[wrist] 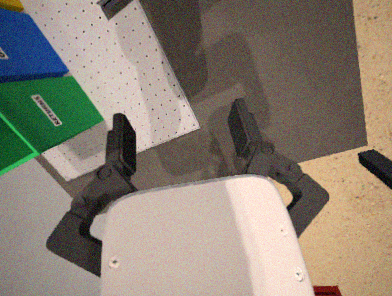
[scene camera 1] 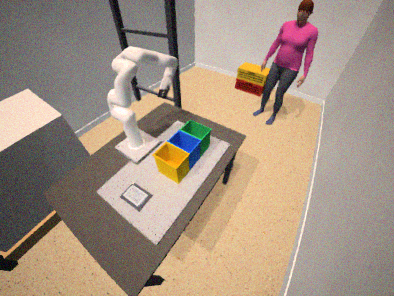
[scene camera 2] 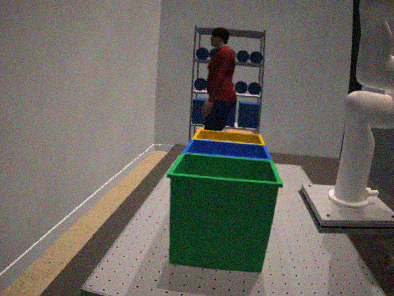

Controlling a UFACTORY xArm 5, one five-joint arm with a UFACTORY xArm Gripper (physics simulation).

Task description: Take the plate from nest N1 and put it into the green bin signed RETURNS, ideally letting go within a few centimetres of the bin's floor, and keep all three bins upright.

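A white plate sits in a dark nest on the pegboard, beyond the yellow bin from the green one; the nest's sign is not readable. The green bin stands upright at the other end of the row; its RETURNS label shows in the wrist view. The blue bin and yellow bin are also upright. My gripper is open and empty, high above the table's far end, off to the side of the green bin.
The pegboard lies on the dark table. The arm's base plate stands beside the bins. Two people stand beyond the table. A dark frame rises behind the arm.
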